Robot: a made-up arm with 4 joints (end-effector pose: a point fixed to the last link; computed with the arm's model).
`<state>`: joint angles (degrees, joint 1 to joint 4).
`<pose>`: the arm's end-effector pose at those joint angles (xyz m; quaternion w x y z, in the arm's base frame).
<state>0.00 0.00 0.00 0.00</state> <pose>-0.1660 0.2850 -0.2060 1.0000 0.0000 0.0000 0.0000</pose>
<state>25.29 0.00 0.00 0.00</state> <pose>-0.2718 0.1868 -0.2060 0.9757 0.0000 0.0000 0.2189</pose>
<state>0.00 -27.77 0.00 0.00</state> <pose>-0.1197 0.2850 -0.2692 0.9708 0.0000 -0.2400 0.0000</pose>
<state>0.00 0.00 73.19 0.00</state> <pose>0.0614 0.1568 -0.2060 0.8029 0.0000 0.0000 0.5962</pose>
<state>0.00 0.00 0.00 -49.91</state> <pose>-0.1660 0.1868 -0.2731 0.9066 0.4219 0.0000 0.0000</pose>
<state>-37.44 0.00 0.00 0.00</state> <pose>0.0415 0.3272 -0.2060 0.9471 0.0000 0.0000 -0.3209</pose>
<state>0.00 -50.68 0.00 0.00</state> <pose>-0.0627 0.2850 -0.3001 0.9038 0.0000 -0.4280 0.0000</pose>
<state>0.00 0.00 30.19 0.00</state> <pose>-0.0941 0.1965 -0.2060 0.9655 0.0000 0.0000 0.2604</pose>
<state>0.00 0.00 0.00 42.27</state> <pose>-0.1660 0.3845 -0.2267 0.9327 -0.3606 0.0000 0.0000</pose>
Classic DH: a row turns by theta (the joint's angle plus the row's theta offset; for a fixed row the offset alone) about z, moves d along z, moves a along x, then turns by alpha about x. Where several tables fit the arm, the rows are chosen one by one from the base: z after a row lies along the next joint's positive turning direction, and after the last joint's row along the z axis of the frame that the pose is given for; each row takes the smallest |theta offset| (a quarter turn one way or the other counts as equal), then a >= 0, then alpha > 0; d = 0 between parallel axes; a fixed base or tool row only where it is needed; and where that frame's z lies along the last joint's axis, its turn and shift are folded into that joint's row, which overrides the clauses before.
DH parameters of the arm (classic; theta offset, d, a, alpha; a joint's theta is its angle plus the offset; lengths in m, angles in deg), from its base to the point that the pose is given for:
joint 1: 0 -0.144 -0.015 -90
joint 2: 0 0.374 0.049 90
joint 3: -90 -0.201 0.066 90
joint 4: 0 0.2 0.023 -90
tool (fixed): 90 0.139 0 0

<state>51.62 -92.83 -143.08 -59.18</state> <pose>-0.4303 0.5065 -0.0463 0.0637 0.8623 -0.1632 -0.4750</pose>
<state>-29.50 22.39 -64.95 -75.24</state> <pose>-0.0240 0.5511 -0.2329 0.5638 0.3598 -0.2931 -0.6832</pose>
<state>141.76 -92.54 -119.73 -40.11</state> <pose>-0.4664 -0.4391 -0.1413 0.4496 0.7469 0.4883 -0.0377</pose>
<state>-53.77 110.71 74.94 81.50</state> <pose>0.0785 0.2288 -0.0240 0.9075 0.1971 0.2016 0.3115</pose>
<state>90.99 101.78 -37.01 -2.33</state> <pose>-0.4180 -0.0497 0.0330 0.5762 -0.6858 0.3459 0.2793</pose>
